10 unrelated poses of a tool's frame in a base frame.
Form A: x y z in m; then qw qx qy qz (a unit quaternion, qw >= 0).
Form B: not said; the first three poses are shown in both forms.
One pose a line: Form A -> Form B
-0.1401 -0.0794 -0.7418 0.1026 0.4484 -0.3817 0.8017 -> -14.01 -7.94 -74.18 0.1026 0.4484 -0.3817 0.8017
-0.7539 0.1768 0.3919 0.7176 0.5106 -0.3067 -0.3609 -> -75.39 17.68 39.19 0.7176 0.5106 -0.3067 -0.3609
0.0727 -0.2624 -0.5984 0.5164 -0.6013 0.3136 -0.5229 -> 7.27 -26.24 -59.84 0.5164 -0.6013 0.3136 -0.5229
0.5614 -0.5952 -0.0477 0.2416 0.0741 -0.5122 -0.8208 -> 56.14 -59.52 -4.77 0.2416 0.0741 -0.5122 -0.8208
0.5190 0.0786 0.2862 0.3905 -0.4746 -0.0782 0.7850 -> 51.90 7.86 28.62 0.3905 -0.4746 -0.0782 0.7850
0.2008 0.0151 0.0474 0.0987 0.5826 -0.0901 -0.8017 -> 20.08 1.51 4.74 0.0987 0.5826 -0.0901 -0.8017
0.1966 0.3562 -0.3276 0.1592 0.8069 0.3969 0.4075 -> 19.66 35.62 -32.76 0.1592 0.8069 0.3969 0.4075
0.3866 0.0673 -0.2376 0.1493 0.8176 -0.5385 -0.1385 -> 38.66 6.73 -23.76 0.1493 0.8176 -0.5385 -0.1385
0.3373 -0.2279 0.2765 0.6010 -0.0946 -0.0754 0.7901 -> 33.73 -22.79 27.65 0.6010 -0.0946 -0.0754 0.7901
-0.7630 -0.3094 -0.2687 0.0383 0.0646 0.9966 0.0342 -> -76.30 -30.94 -26.87 0.0383 0.0646 0.9966 0.0342
